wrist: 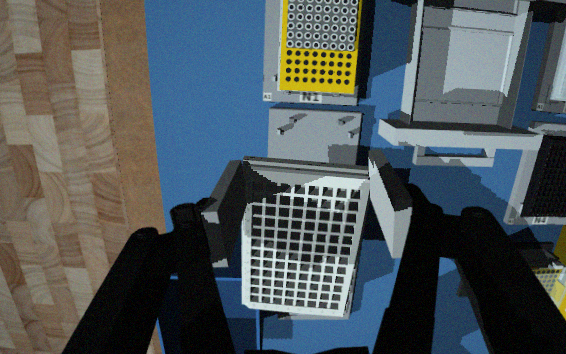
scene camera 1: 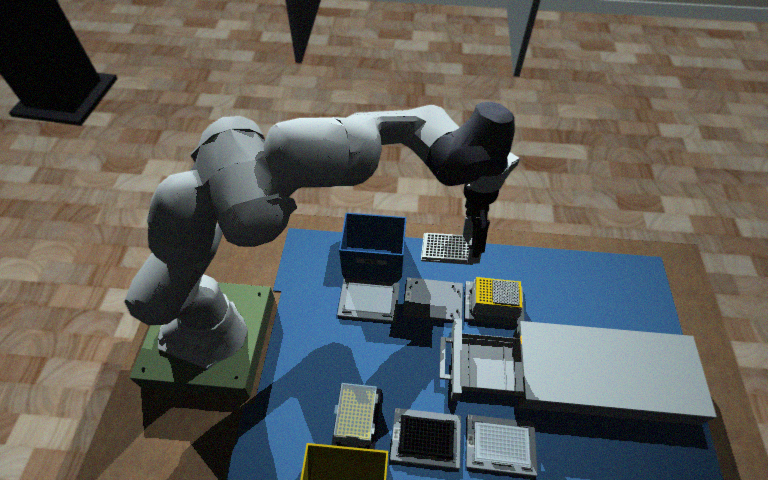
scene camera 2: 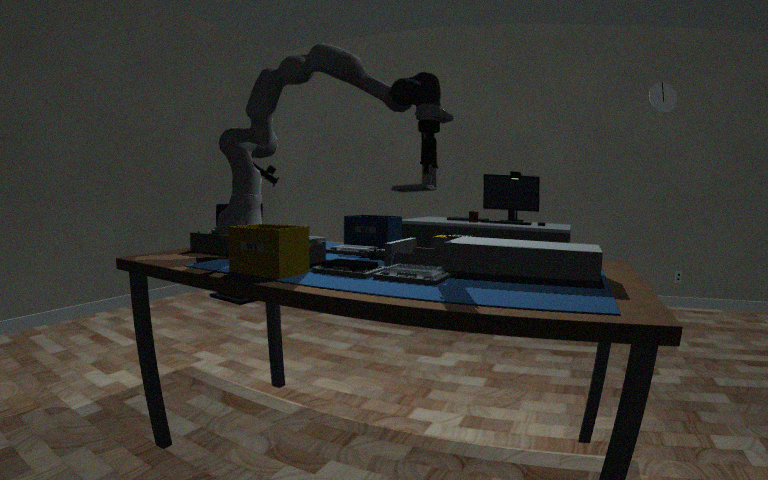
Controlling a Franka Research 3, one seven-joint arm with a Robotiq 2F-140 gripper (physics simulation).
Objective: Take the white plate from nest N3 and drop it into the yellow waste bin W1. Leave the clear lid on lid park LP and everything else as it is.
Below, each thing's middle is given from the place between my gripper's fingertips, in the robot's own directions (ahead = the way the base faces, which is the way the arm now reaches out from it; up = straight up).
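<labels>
Clear lid (scene camera 1: pixel 369 298) located 70 mm to the right of my hand, 250 mm behind it and 220 mm below it.
</labels>
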